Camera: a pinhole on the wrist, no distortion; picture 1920 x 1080 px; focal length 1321.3 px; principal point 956.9 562.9 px. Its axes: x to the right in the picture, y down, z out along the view. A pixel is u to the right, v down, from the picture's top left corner.
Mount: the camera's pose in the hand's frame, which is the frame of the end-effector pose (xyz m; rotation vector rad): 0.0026 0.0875 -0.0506 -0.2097 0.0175 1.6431
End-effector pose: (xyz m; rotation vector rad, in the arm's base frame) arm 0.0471 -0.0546 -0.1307 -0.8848 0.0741 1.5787
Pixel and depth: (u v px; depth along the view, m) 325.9 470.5 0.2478
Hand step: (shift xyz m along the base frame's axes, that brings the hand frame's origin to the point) -0.1091 0.1058 0.1483
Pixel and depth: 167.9 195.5 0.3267
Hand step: -0.1015 0.2260 0.2032
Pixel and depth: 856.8 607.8 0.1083
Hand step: -0.1103 -0.0044 0.0073
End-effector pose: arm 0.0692 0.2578 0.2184 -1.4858 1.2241 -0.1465
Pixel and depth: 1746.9 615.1 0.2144
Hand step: -0.0672 0.1687 -0.2176
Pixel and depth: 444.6 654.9 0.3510
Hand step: 0.1844 0.2452 -0.0777
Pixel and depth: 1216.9 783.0 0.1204
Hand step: -0.0476 0.0895 -0.1026
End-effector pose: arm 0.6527 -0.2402 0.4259 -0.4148 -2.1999 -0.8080
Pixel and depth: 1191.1 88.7 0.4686
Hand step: -0.1664 0.4661 -0.0372
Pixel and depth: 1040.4 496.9 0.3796
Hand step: -0.0687 0.3346 -0.1199
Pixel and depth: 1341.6 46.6 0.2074
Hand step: -0.0242 0.2406 0.0350
